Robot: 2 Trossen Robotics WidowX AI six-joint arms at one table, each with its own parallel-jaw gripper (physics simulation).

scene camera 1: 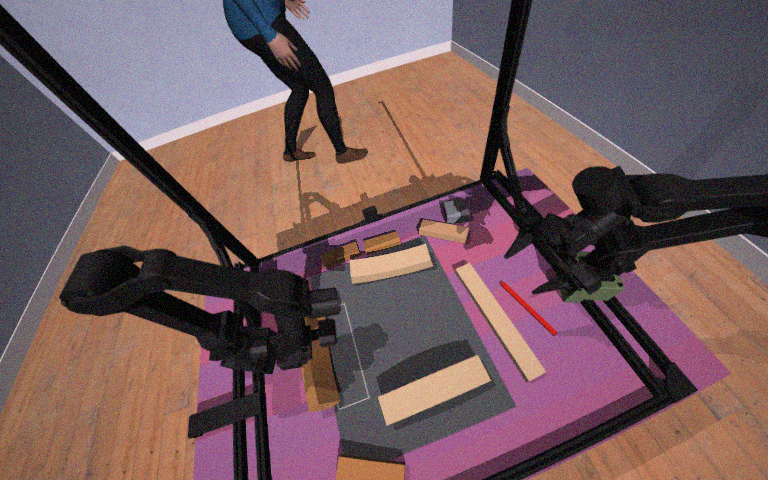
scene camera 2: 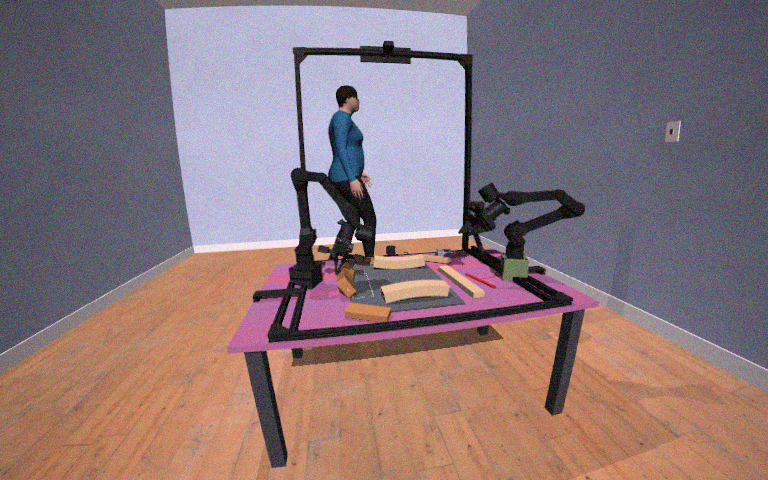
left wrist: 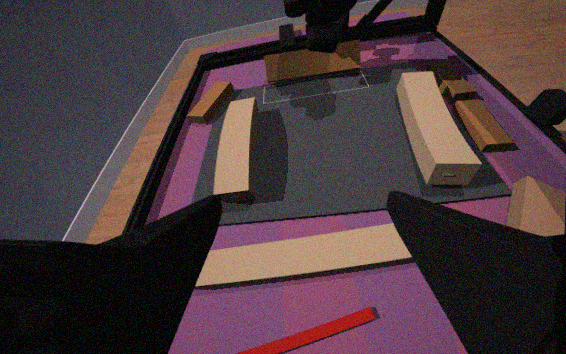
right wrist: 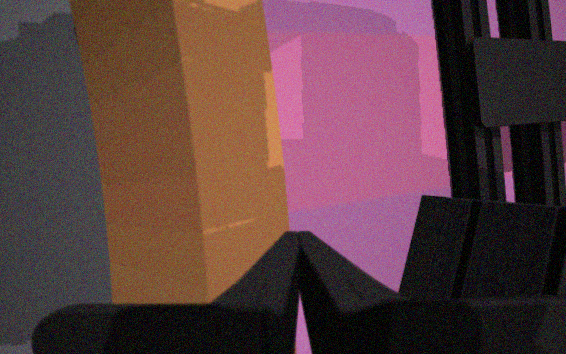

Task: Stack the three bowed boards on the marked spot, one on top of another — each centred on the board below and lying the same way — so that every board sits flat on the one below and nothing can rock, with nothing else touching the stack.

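Places are measured from the left arm's base along level axes (x back, y right, z up), in metres.
Pixels of known places: left gripper, fingertip midpoint: [scene camera 1: 517, 274] [scene camera 2: 463, 233] [left wrist: 304, 201]; right gripper, fingertip midpoint: [scene camera 2: 336, 274] [right wrist: 297, 243]; left arm's base at its link origin: [scene camera 1: 595, 268] [scene camera 2: 514, 256]; right arm's base at its link origin: [scene camera 1: 243, 346] [scene camera 2: 305, 265].
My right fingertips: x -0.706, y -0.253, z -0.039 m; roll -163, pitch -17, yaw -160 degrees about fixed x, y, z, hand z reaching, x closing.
Ahead of a thing's pixels: the offset from my right fingertips to its middle. "spot": to the spot under its first point. Level surfaces: height alone.
Three pale bowed boards lie apart. The front board {dz -0.026, dx +0.329, dy -0.031 m} [scene camera 1: 434, 390] [scene camera 2: 415, 290] [left wrist: 236, 145] arches up on the dark mat {dz -0.047 m} [scene camera 1: 430, 305]. The back board {dz -0.016, dx +0.196, dy +0.282 m} [scene camera 1: 391, 263] [scene camera 2: 399, 262] [left wrist: 435, 125] lies on the mat, its middle looking lower than its ends. The third board [scene camera 1: 498, 322] [scene camera 2: 461, 281] [left wrist: 305, 255] lies right of the mat. The marked spot, a white outline {spot: dz -0.047, dx +0.128, dy +0.039 m} [scene camera 1: 356, 350] [left wrist: 316, 95], holds no board. My left gripper [scene camera 1: 522, 272] [left wrist: 304, 201] is open and empty, raised right of the third board. My right gripper [scene camera 2: 338, 268] [right wrist: 297, 243] is shut, empty, above an orange block; scene camera 1 hides its fingertips.
The orange block {dz -0.012, dx +0.042, dy +0.011 m} [scene camera 1: 321, 379] [left wrist: 312, 62] [right wrist: 230, 150] stands close beside the outline. A front orange block {dz -0.037, dx +0.204, dy -0.204 m} [scene camera 1: 370, 468] [scene camera 2: 368, 311], two back orange blocks {dz -0.043, dx +0.153, dy +0.370 m} [scene camera 1: 381, 242] {dz -0.041, dx +0.025, dy +0.320 m} [scene camera 1: 339, 254], a tan block {dz -0.039, dx +0.347, dy +0.417 m} [scene camera 1: 443, 230] and a grey block {dz -0.035, dx +0.389, dy +0.494 m} [scene camera 1: 454, 211] surround the mat. A red stick {dz -0.050, dx +0.562, dy +0.183 m} [scene camera 1: 527, 307] lies right.
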